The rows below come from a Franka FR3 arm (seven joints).
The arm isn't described. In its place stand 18 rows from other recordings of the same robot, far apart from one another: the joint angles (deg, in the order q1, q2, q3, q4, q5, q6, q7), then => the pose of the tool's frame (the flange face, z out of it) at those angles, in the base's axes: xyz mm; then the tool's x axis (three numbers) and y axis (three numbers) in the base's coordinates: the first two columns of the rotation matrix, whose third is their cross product.
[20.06, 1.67, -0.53, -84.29, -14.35, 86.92, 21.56] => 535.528 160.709 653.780 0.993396 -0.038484 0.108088 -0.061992 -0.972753 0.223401
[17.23, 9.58, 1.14, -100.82, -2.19, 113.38, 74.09] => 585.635 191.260 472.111 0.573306 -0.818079 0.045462 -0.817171 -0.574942 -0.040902
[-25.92, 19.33, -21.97, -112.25, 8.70, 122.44, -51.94] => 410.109 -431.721 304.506 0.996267 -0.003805 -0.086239 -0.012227 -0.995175 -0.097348
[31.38, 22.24, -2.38, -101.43, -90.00, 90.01, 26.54] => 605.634 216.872 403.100 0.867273 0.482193 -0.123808 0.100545 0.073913 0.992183
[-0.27, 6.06, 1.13, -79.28, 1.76, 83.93, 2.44] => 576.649 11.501 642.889 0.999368 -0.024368 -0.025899 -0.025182 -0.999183 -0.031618
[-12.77, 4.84, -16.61, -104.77, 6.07, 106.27, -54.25] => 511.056 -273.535 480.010 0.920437 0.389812 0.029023 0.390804 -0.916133 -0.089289
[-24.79, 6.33, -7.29, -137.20, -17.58, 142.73, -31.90] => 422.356 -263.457 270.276 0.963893 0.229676 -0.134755 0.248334 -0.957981 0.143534
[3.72, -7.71, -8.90, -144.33, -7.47, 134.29, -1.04] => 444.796 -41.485 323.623 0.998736 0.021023 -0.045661 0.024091 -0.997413 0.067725
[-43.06, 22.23, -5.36, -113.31, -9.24, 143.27, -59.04] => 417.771 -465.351 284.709 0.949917 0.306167 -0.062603 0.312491 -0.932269 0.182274
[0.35, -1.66, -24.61, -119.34, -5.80, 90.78, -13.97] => 434.888 -208.653 409.775 0.879067 -0.125013 -0.460015 -0.158497 -0.986749 -0.034722
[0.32, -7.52, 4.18, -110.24, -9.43, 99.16, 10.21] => 514.159 27.082 541.909 0.996822 -0.072151 -0.033763 -0.065040 -0.981876 0.178016
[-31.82, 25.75, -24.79, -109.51, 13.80, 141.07, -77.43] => 366.768 -525.438 293.717 0.970854 0.238073 0.027634 0.231400 -0.961126 0.150634
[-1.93, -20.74, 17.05, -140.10, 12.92, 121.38, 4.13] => 416.159 125.383 430.604 0.998169 0.058679 0.014655 0.059786 -0.993935 -0.092293
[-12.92, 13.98, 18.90, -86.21, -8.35, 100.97, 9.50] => 635.869 31.947 534.556 0.998327 -0.044591 0.036816 -0.046753 -0.997095 0.060129
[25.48, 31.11, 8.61, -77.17, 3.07, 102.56, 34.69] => 589.421 379.414 407.332 0.987734 -0.037924 -0.151473 -0.046103 -0.997641 -0.050856
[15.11, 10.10, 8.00, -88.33, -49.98, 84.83, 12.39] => 583.841 146.131 569.472 0.980263 0.193730 -0.039405 0.153713 -0.621534 0.768159
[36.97, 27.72, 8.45, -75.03, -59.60, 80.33, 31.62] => 555.511 384.327 491.049 0.924247 0.345618 0.162224 0.049947 -0.530698 0.846088
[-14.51, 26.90, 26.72, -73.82, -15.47, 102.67, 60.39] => 694.091 57.726 508.452 0.659662 -0.745652 0.094073 -0.745940 -0.664860 -0.039181
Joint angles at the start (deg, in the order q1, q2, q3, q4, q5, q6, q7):
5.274, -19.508, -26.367, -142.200, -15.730, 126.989, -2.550
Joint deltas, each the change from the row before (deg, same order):
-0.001, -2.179, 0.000, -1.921, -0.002, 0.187, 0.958
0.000, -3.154, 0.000, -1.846, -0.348, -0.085, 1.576
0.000, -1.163, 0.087, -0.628, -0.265, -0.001, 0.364
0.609, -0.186, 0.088, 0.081, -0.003, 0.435, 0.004
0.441, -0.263, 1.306, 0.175, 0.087, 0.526, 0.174
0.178, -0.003, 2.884, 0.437, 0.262, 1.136, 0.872
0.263, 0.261, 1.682, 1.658, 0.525, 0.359, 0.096
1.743, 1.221, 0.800, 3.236, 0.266, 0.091, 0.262
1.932, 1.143, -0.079, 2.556, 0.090, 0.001, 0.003
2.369, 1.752, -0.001, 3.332, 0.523, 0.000, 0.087
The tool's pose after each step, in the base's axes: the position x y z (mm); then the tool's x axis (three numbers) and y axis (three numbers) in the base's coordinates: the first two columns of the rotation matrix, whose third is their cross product. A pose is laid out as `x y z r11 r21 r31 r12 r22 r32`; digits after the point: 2 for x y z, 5 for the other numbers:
397.01 -162.24 404.56 0.98681 -0.15308 0.05263 -0.15631 -0.98564 0.06391
386.07 -157.72 410.53 0.98227 -0.17207 0.07438 -0.17587 -0.98325 0.04782
382.47 -155.67 413.16 0.98144 -0.17255 0.08363 -0.17669 -0.98325 0.04482
385.07 -151.35 415.86 0.98236 -0.16055 0.09585 -0.16539 -0.98521 0.04481
390.18 -140.14 421.74 0.98405 -0.13569 0.11506 -0.14239 -0.98844 0.05212
399.60 -120.04 431.18 0.98359 -0.10282 0.14825 -0.11394 -0.99112 0.06857
409.61 -109.36 445.77 0.98017 -0.08068 0.18100 -0.09592 -0.99240 0.07709
426.89 -96.14 465.41 0.97462 -0.05031 0.21816 -0.07098 -0.99359 0.08798
440.16 -85.83 478.76 0.97003 -0.02367 0.24185 -0.04778 -0.99440 0.09431
457.30 -70.96 494.33 0.96316 0.00485 0.26888 -0.02217 -0.99500 0.09736

